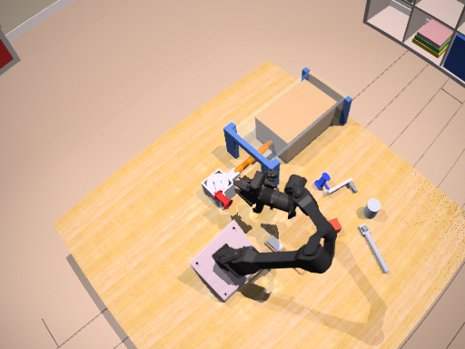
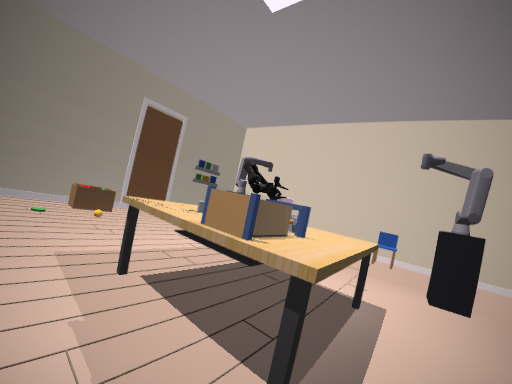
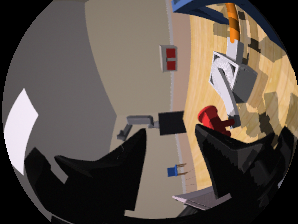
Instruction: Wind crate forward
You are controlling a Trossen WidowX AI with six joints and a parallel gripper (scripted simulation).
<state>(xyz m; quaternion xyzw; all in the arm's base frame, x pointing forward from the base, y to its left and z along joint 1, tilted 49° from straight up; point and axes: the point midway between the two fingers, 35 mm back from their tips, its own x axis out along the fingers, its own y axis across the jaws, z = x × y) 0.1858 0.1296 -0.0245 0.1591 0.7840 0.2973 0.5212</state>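
Now: the red knob 40 mm behind my gripper tip, 20 mm to the left of it and 90 mm below it. The rest, counted from my gripper tip: blue steel frame (170 mm ahead, 110 mm to the left, 120 mm below); then winch (10 mm behind, 100 mm to the left, 190 mm below); then crank handle (20 mm behind, 60 mm to the left, 120 mm below).
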